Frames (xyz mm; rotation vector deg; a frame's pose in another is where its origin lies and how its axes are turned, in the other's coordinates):
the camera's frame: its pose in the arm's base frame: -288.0 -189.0 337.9 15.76 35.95 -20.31
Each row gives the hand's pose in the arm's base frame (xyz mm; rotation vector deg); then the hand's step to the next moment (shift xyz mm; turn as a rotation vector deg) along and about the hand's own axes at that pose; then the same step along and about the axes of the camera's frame.
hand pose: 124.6 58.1 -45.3 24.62 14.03 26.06
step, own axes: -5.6 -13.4 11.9 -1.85 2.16 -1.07
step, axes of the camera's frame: 4.0 -13.6 12.3 -2.54 0.06 -1.66
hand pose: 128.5 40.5 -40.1 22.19 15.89 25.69
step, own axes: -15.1 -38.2 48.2 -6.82 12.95 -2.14
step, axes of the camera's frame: 7.7 -37.0 50.8 -13.41 3.52 -5.16
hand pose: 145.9 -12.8 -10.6 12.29 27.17 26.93
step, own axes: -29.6 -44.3 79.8 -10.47 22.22 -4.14
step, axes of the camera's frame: -2.7 -31.7 90.5 -22.06 6.78 -9.37
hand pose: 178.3 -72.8 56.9 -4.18 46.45 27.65
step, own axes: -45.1 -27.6 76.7 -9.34 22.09 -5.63
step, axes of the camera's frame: -16.3 5.9 91.5 -21.13 6.36 -10.95
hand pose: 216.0 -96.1 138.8 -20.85 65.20 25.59
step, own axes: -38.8 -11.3 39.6 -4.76 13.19 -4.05
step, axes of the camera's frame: -14.9 20.3 50.7 -12.14 3.36 -7.38
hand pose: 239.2 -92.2 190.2 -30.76 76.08 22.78
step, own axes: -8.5 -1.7 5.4 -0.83 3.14 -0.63
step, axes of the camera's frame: -3.5 4.6 8.4 -2.53 1.06 -1.84
